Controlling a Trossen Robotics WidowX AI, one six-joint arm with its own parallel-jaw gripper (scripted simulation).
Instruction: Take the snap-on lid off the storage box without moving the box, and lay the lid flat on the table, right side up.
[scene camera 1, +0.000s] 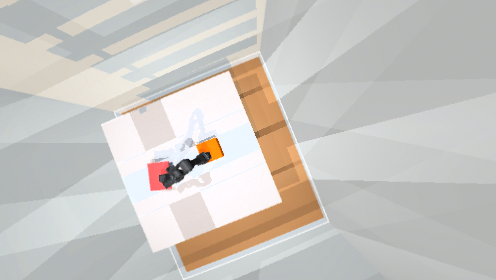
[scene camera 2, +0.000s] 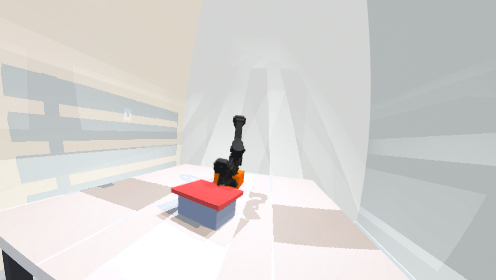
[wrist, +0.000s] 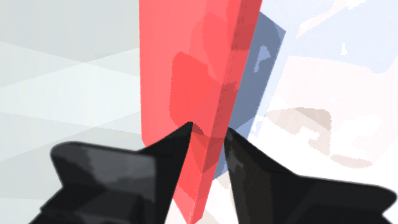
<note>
The pictures show: the gripper, a red lid and a storage box.
</note>
